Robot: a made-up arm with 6 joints.
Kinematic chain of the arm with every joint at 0, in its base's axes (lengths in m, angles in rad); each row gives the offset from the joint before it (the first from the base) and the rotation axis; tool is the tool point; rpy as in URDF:
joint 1: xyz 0 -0.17 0.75 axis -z
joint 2: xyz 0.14 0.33 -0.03 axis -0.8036 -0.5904 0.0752
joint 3: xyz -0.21 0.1 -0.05 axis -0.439 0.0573 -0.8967
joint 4: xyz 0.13 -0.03 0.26 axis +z
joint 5: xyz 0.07 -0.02 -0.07 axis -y
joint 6: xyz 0 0.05 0.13 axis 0.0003 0.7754 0.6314
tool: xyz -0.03 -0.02 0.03 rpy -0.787 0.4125 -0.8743
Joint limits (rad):
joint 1: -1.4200..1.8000
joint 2: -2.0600..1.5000
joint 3: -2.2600..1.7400
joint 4: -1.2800..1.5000
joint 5: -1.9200..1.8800
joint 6: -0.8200..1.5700
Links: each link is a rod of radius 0.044 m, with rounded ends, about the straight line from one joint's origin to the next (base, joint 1, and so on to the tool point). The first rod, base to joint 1, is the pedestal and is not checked.
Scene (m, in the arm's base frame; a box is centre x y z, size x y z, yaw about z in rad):
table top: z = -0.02
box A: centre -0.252 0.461 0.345 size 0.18 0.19 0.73 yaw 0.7
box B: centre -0.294 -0.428 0.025 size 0.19 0.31 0.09 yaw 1
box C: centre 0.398 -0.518 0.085 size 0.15 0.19 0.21 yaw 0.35
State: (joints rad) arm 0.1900 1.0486 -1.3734 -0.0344 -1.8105 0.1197
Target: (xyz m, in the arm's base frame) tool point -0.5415 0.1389 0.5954
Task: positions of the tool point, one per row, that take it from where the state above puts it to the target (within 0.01 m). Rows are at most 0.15 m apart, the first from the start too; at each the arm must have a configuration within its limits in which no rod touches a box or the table.
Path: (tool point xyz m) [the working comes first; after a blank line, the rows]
Joints at the target: -0.7011 1.0446 -2.0188 0.6867 -1.8570 0.0563
Straight joint move there: touches box A.

1: 0.1630 0.5306 0.6840
2: 0.1363 0.5386 0.7775
3: 0.1198 0.5245 0.8693
4: -0.0241 0.5320 0.8927
5: -0.1648 0.4996 0.9101
6: -0.2892 0.4309 0.9206
7: -0.3861 0.3342 0.9237
8: -0.4736 0.2876 0.8158
9: -0.5266 0.2193 0.7035
10: -0.5415 0.1389 0.5954

